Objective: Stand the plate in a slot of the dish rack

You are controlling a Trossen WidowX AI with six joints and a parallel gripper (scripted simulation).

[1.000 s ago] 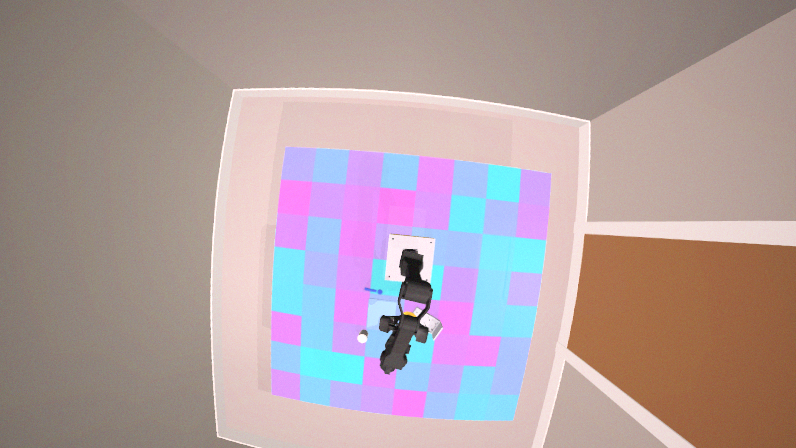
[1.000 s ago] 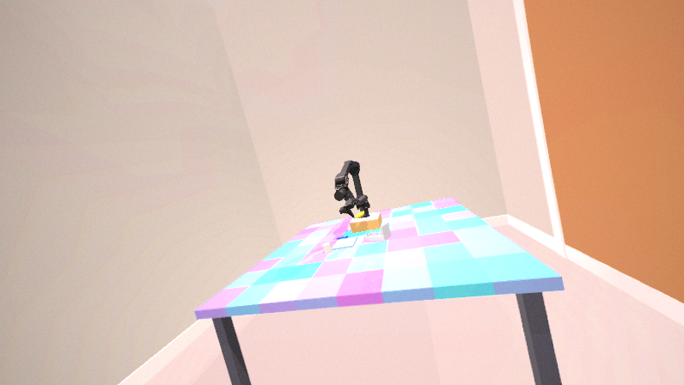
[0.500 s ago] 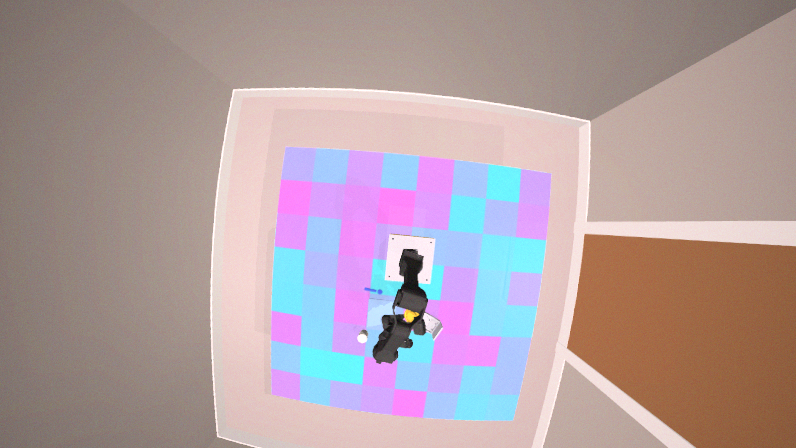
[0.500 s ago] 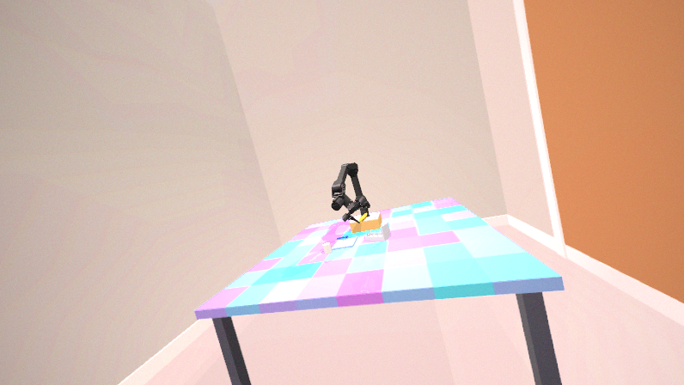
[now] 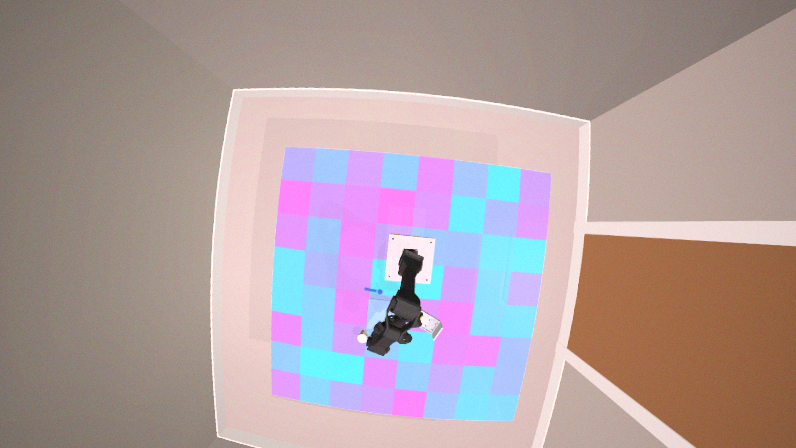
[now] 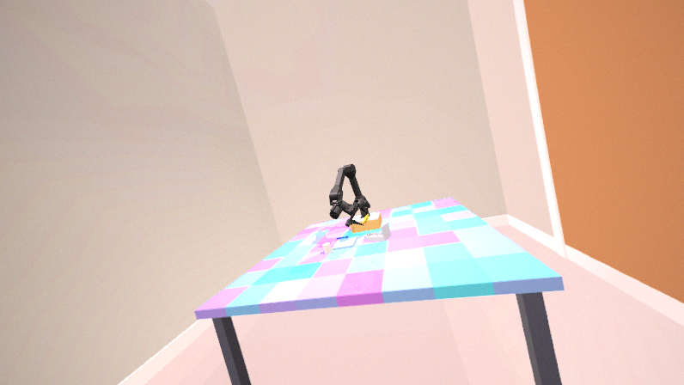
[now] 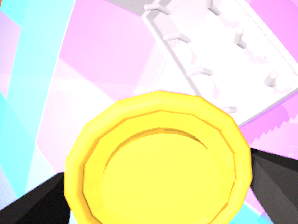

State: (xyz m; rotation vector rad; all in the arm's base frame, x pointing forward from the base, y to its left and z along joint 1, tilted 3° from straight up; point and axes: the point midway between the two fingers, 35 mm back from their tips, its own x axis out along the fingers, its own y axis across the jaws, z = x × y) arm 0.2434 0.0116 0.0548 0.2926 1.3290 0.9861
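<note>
Right now my gripper tip is 80 mm above the dish rack, 60 mm short of it and 50 mm to the right of it. Also, from my gripper tip: yellow plate 10 mm to the right, 10 mm above; small white cup 230 mm to the right, 150 mm ahead, 80 mm below; blue spoon 190 mm to the right, 100 mm below, 60 mm behind.
</note>
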